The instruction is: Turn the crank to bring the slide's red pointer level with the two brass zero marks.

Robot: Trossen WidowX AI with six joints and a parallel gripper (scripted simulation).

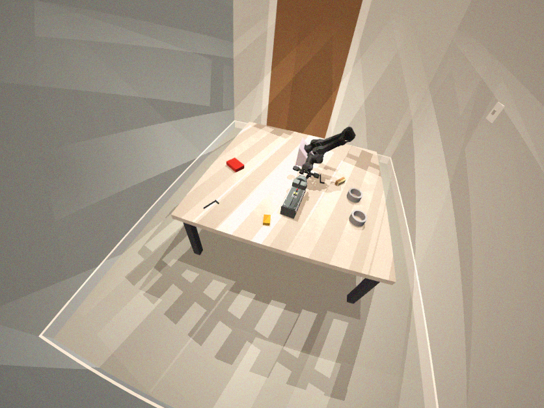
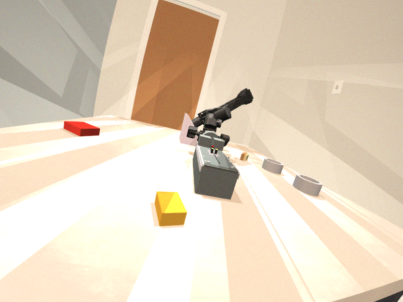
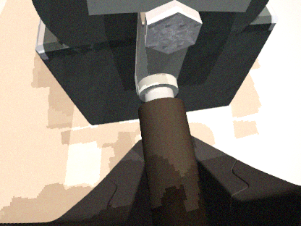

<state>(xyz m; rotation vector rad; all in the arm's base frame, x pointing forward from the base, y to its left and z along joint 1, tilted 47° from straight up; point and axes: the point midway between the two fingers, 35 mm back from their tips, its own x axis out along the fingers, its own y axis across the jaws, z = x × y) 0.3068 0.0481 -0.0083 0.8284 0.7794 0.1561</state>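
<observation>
Now: gripper tip 13 cm short of the red pointer, 5 cm below it and 2 cm to the left of it. Round my gripper tip: dark brown crank handle (2 cm behind, 2 cm above); then yellow block (36 cm ahead, 15 cm to the right, 2 cm below); then tan block (28 cm to the left, 15 cm behind, 2 cm below).
</observation>
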